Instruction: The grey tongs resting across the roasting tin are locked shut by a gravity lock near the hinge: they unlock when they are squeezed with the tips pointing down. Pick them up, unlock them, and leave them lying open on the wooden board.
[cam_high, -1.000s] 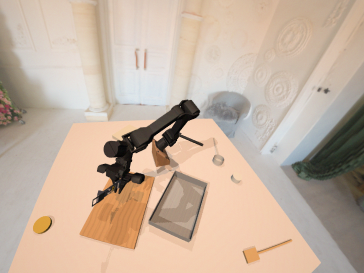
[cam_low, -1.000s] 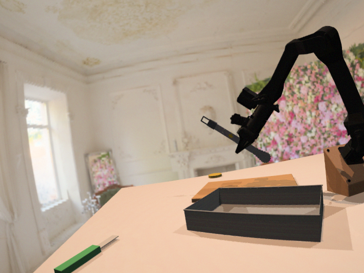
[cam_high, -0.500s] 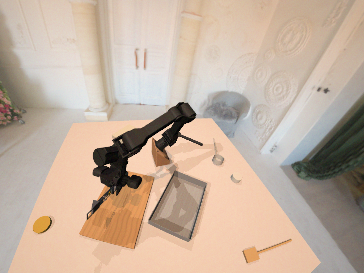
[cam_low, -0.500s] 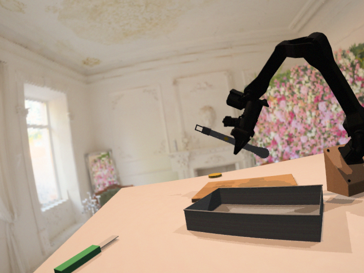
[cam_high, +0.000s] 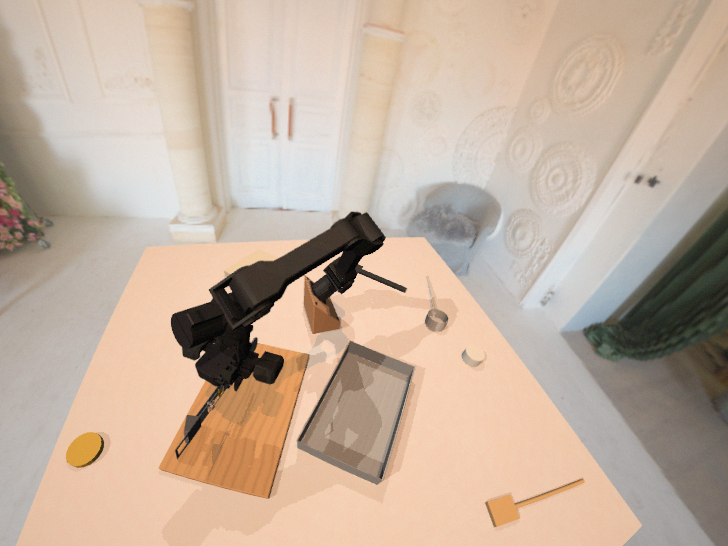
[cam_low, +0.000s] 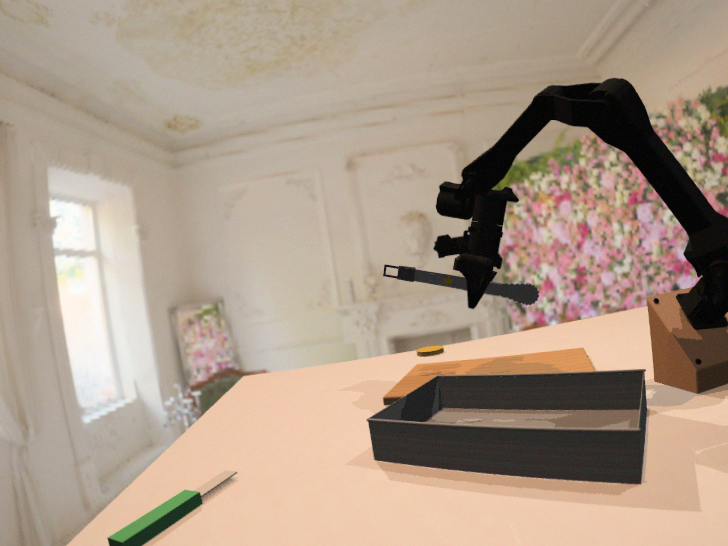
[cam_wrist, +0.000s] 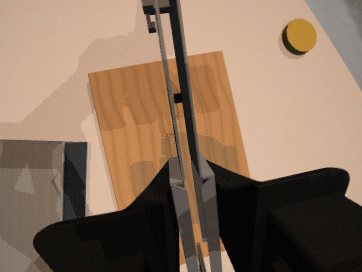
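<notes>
Right now my gripper tip is 130 mm above the wooden board and 20 mm past it. Also, from my gripper tip: green-handled knife 430 mm ahead, 350 mm to the left, 130 mm below; grey roasting tin 290 mm to the left, 110 mm below, 30 mm ahead.
</notes>
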